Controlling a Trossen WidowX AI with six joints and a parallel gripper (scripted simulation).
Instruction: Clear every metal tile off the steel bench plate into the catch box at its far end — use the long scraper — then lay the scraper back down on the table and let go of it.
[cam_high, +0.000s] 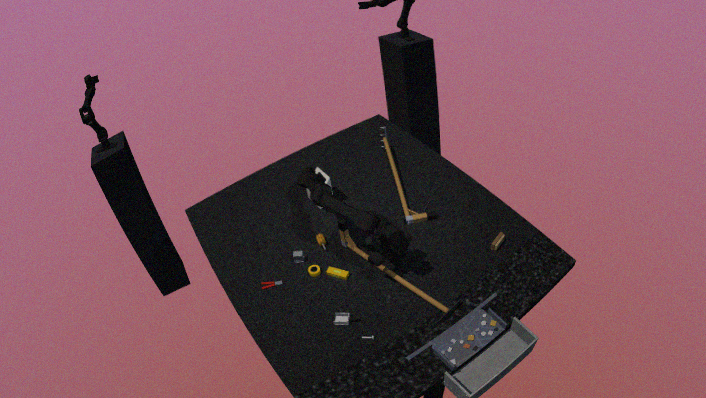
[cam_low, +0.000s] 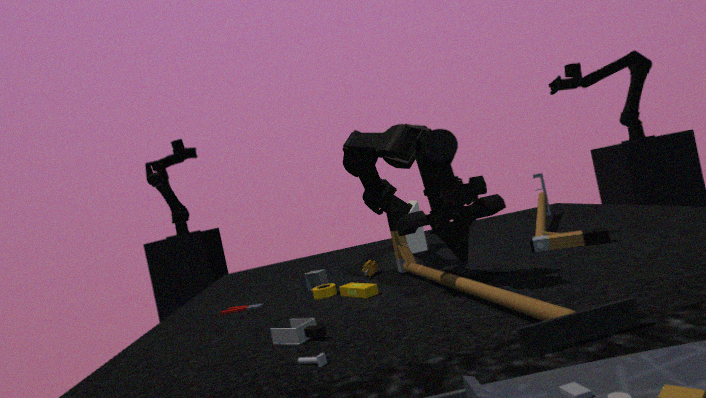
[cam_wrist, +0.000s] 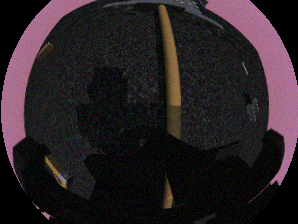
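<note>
Now: the long scraper 30 mm ahead of my gripper tip, 20 mm to the right of it and 20 mm above it. From my gripper tip the other things lie so: yellow tape ring: 270 mm to the right, 190 mm behind, 40 mm below; yellow block: 200 mm to the right, 120 mm behind, 30 mm below; yellow-handled screwdriver: 320 mm behind, 160 mm to the right, 30 mm below.
</note>
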